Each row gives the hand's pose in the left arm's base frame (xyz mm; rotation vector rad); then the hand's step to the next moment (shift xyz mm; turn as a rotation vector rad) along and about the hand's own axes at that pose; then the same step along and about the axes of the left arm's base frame.
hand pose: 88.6 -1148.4 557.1 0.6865 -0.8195 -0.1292
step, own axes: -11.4 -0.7 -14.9 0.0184 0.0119 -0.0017
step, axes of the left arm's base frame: 2.8 11.2 -14.8 0.0121 0.0035 0.0180
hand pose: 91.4 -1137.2 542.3 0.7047 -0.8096 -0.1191
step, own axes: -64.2 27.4 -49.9 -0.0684 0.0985 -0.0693
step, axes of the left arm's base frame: -14.2 70.4 -46.9 -0.0151 0.1369 -0.0147
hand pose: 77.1 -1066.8 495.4 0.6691 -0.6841 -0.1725
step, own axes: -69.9 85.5 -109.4 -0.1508 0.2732 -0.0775
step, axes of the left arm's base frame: 10.1 147.9 -46.8 -0.0847 0.3068 0.0459
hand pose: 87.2 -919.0 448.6 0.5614 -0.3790 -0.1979
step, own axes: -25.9 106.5 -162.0 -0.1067 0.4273 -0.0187
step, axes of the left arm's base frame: 49.9 173.5 -75.2 -0.0557 0.3940 0.1898
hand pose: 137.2 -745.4 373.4 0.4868 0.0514 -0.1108
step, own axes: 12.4 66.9 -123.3 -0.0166 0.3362 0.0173
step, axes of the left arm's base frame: 17.4 115.4 -78.7 0.0237 0.2886 0.1725
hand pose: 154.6 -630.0 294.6 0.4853 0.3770 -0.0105
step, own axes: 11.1 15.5 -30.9 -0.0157 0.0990 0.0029
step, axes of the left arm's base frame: 1.0 28.7 -22.2 -0.0038 0.0851 0.0528
